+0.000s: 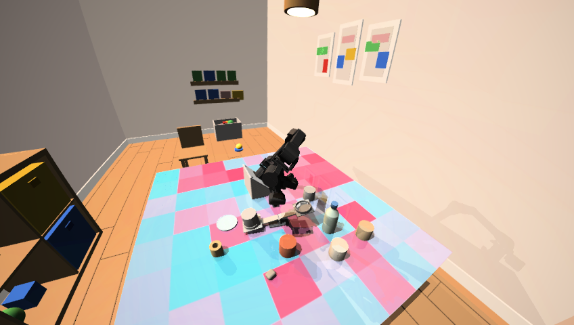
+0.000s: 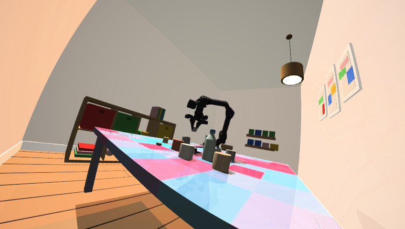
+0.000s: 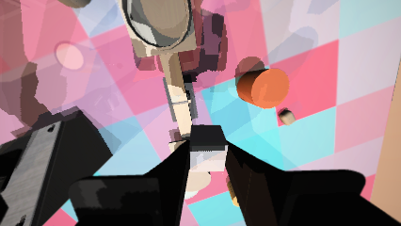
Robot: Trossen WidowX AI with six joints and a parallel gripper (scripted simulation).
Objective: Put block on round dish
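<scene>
Right now my gripper tip is 210 mm to the left of the round white dish, 150 mm above it and 120 mm past it. Also, from my gripper tip: bottle (240 mm to the left, 110 mm ahead, 40 mm below); orange cylinder (140 mm ahead, 120 mm below, 20 mm to the left); block (10 mm above).
</scene>
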